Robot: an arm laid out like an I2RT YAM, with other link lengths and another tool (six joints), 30 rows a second.
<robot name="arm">
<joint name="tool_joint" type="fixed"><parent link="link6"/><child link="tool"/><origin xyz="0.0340 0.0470 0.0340" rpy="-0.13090 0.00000 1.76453"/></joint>
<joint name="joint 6" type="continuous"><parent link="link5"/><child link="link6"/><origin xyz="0.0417 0.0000 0.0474" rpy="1.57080 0.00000 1.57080"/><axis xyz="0 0 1"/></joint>
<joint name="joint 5" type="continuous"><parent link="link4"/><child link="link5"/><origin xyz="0.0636 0.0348 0.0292" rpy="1.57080 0.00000 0.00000"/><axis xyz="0 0 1"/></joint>
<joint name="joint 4" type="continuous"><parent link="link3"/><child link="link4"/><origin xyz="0.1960 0.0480 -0.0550" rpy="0.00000 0.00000 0.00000"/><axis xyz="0 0 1"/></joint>
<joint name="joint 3" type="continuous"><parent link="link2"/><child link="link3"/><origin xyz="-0.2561 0.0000 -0.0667" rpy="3.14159 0.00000 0.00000"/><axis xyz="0 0 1"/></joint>
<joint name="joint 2" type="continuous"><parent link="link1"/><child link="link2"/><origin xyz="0.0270 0.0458 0.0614" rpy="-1.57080 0.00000 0.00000"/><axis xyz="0 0 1"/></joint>
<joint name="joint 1" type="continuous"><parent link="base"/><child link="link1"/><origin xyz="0.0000 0.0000 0.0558" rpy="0.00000 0.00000 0.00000"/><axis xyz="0 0 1"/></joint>
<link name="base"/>
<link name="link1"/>
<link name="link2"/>
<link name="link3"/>
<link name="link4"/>
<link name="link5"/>
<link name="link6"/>
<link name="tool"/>
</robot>
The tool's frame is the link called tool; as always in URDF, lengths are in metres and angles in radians. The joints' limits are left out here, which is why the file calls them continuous.
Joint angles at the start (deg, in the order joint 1, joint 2, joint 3, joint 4, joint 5, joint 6): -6.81, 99.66, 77.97, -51.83, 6.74, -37.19
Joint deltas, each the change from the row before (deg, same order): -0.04, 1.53, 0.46, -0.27, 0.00, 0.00; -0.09, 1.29, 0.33, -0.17, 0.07, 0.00; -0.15, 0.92, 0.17, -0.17, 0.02, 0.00; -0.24, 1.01, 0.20, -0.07, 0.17, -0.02; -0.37, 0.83, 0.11, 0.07, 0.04, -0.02; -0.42, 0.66, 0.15, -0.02, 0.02, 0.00; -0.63, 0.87, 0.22, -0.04, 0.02, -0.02; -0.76, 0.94, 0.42, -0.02, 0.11, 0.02; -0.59, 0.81, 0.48, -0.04, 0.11, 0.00; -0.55, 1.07, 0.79, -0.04, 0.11, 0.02; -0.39, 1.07, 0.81, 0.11, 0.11, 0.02; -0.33, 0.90, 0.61, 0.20, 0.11, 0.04; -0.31, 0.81, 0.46, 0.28, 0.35, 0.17; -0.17, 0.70, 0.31, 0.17, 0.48, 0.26; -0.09, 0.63, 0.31, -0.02, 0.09, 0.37; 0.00, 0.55, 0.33, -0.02, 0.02, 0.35
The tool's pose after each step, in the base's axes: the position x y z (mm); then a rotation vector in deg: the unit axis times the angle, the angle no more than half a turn. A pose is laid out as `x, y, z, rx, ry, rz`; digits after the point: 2 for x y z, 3 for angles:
273.02, -92.32, 201.49, -27.888, 166.237, -4.927
275.25, -93.12, 196.96, -27.925, 167.362, -4.594
276.34, -94.03, 193.42, -27.850, 168.287, -4.275
277.64, -95.62, 189.73, -27.639, 169.236, -4.193
278.53, -97.67, 186.36, -27.219, 169.963, -4.026
278.99, -99.90, 183.87, -26.675, 170.581, -3.875
279.46, -103.23, 180.63, -25.868, 171.400, -3.670
280.28, -107.43, 177.77, -24.765, 172.130, -3.655
281.37, -110.83, 175.69, -23.917, 172.651, -3.694
283.69, -114.30, 173.33, -23.088, 173.112, -3.746
286.68, -117.09, 170.94, -22.476, 173.374, -3.862
289.14, -119.49, 168.64, -21.915, 173.566, -3.998
291.00, -121.94, 166.47, -21.153, 173.809, -4.477
292.18, -123.62, 164.47, -20.471, 174.203, -5.058
293.08, -124.31, 162.37, -19.806, 174.578, -5.007
294.21, -124.46, 160.63, -19.302, 174.818, -4.897

